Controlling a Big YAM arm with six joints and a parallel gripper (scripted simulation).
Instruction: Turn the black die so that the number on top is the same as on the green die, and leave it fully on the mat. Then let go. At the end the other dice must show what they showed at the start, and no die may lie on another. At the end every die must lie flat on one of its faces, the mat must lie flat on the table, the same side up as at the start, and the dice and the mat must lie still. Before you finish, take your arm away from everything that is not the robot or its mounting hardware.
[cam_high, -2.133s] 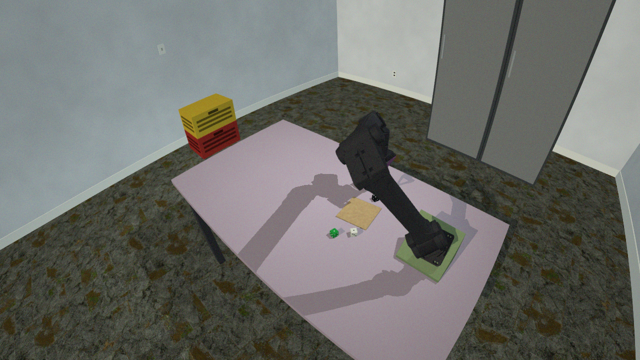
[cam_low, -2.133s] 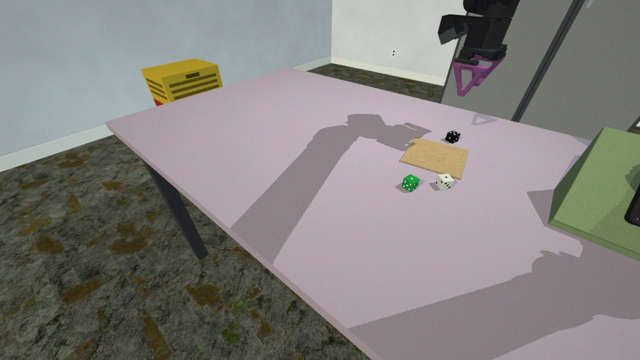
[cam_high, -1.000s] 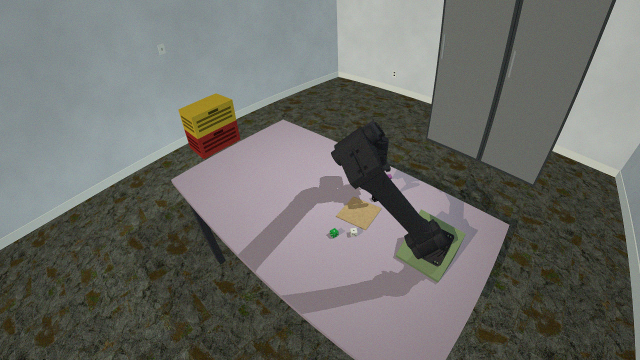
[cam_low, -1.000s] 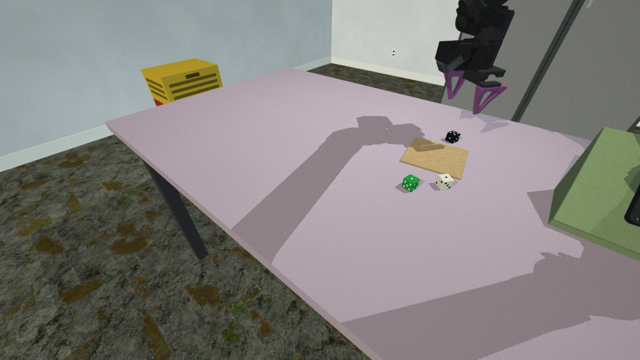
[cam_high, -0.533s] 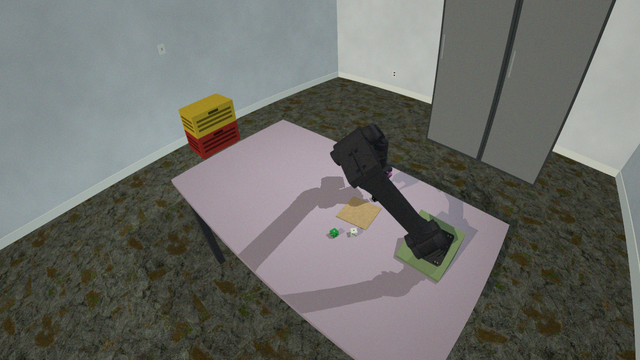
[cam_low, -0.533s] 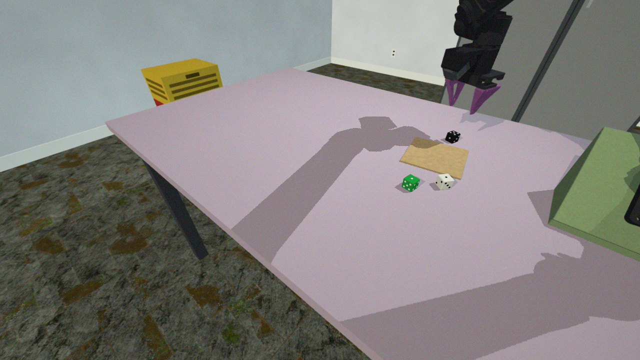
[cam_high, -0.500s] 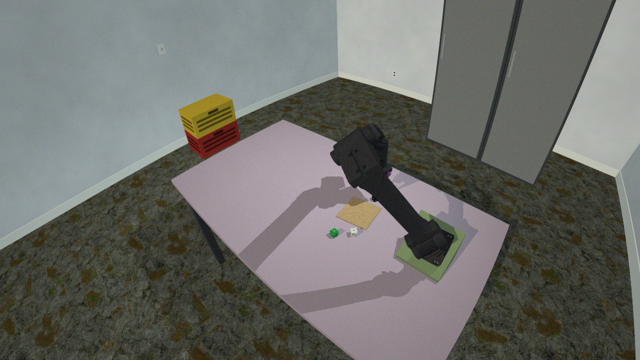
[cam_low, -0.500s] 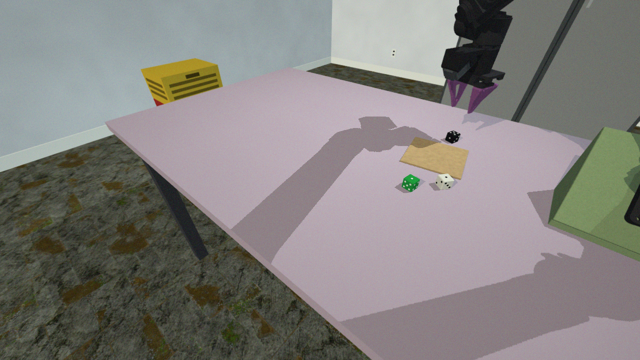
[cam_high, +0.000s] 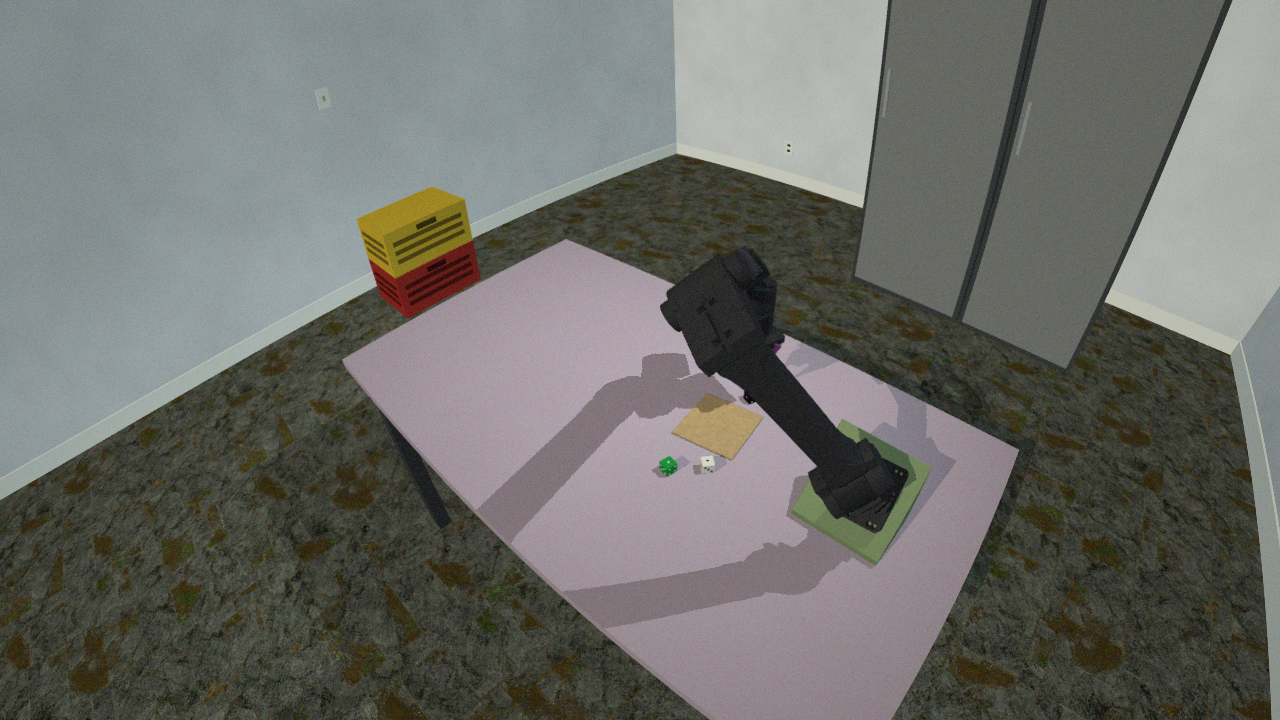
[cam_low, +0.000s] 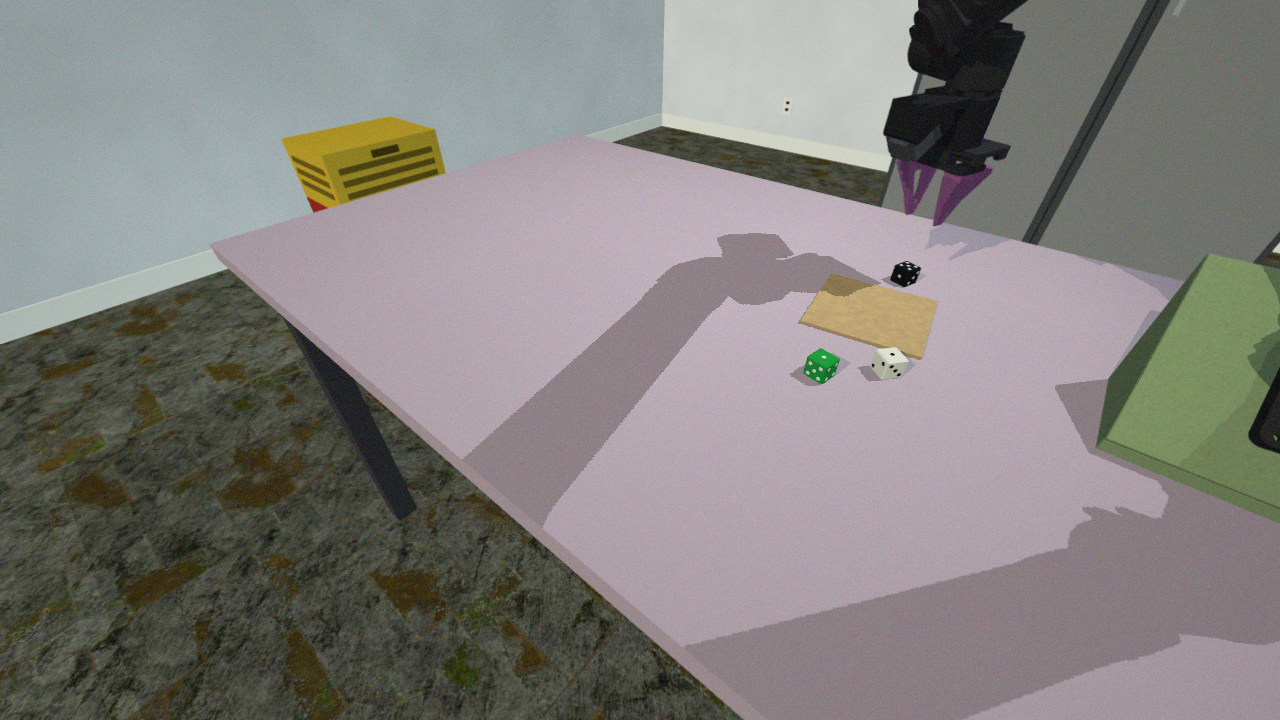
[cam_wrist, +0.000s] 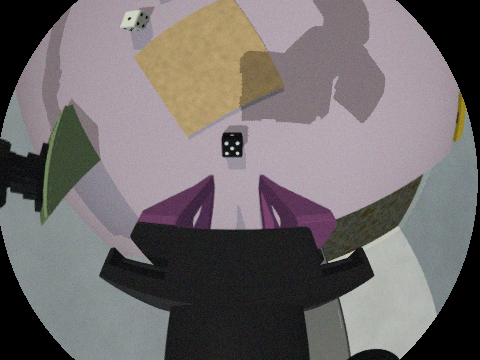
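Now: the black die 90 mm below my hand. From my hand the other things lie so: green die 10 mm ahead, 270 mm to the left, 90 mm below; then white die 50 mm behind, 220 mm to the left, 90 mm below; then tan mat 110 mm to the left, 100 mm below.
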